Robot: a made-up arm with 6 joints.
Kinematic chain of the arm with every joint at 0, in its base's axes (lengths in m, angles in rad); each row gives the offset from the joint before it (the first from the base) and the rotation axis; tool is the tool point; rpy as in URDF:
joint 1: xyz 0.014 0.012 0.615 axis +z
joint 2: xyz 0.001 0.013 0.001 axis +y
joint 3: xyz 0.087 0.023 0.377 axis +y
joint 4: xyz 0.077 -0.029 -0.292 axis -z
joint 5: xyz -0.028 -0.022 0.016 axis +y
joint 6: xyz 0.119 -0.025 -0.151 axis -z
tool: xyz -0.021 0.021 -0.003 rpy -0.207 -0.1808 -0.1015
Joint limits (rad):
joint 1: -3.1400..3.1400
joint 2: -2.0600..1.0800
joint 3: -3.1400..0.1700
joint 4: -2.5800..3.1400
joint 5: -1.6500..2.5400
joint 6: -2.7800..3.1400
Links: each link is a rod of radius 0.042 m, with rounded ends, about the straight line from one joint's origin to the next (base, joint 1, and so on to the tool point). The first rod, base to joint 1, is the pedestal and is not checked.
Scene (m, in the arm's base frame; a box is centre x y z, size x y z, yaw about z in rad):
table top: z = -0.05
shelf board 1: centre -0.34 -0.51 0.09 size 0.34 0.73 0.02 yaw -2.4
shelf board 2: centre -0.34 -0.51 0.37 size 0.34 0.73 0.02 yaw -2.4
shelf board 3: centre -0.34 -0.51 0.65 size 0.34 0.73 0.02 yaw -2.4
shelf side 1: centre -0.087 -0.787 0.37 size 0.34 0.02 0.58 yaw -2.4
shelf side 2: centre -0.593 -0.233 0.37 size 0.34 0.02 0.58 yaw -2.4
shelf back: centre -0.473 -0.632 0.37 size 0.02 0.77 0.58 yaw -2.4
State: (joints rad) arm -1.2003 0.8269 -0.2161 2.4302 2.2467 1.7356
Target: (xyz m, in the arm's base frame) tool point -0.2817 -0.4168 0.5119
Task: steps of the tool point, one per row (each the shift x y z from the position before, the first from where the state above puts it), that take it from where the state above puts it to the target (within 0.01 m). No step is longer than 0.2 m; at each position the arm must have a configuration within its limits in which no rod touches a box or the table.
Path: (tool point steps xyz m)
1: -0.1068 -0.1184 0.0103
2: -0.1494 -0.0739 0.0171
3: -0.1724 -0.0144 0.0233
4: -0.1714 0.0512 0.0289

